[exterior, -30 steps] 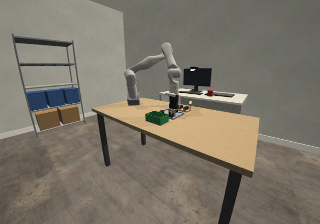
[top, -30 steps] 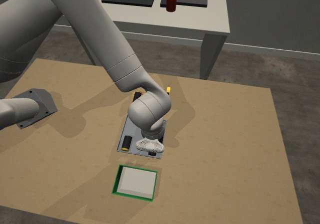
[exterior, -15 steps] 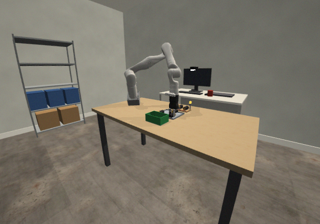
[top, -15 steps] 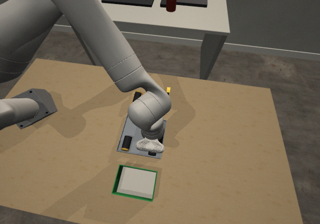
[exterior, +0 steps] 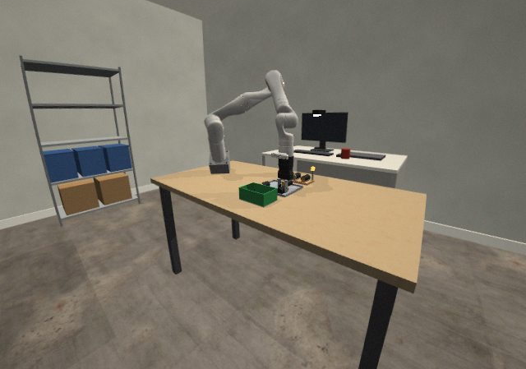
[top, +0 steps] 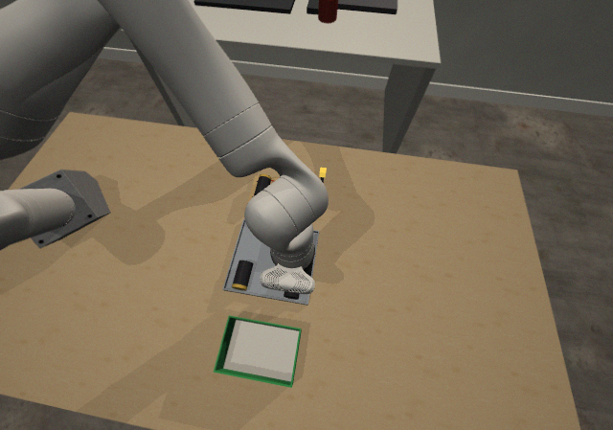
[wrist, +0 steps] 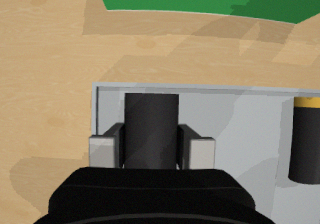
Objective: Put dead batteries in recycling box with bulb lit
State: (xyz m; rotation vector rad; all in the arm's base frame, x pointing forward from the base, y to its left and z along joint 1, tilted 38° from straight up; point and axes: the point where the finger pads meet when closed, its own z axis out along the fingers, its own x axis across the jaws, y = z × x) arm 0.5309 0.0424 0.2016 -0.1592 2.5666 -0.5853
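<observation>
Now: the green recycling box 14 cm to the right of my hand, 4 cm behind it and 1 cm below it. From my hand the other things lie so: grey tray 6 cm behind, 5 cm to the left, 2 cm below.
</observation>
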